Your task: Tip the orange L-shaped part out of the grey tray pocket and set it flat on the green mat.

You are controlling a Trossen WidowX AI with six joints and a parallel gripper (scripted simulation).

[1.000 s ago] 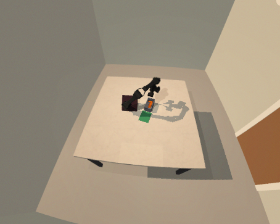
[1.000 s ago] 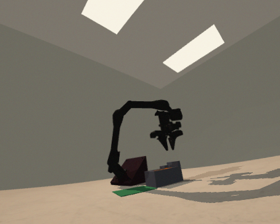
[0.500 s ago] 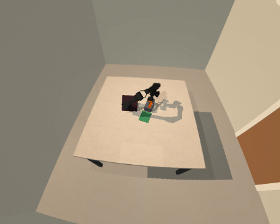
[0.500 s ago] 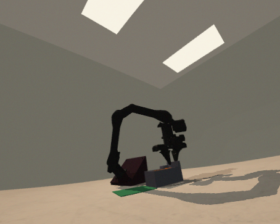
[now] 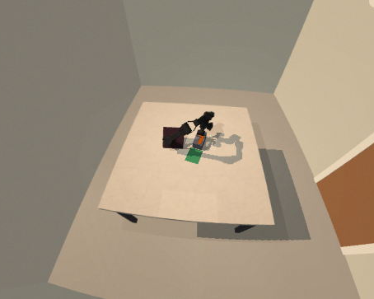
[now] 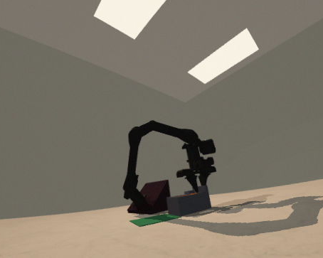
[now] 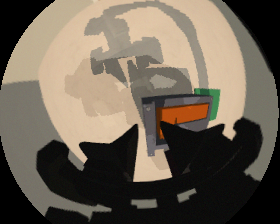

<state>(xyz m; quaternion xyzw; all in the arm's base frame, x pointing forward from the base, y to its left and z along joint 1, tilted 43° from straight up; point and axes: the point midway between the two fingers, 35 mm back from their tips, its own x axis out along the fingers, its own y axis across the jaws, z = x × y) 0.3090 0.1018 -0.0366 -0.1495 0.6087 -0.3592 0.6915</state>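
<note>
Right now my gripper tip is 5 cm to the left of the orange L-shaped part, 2 cm past it and 2 cm above it. From my gripper tip the other things lie so: green mat 21 cm to the right, 8 cm below, 7 cm behind.
</note>
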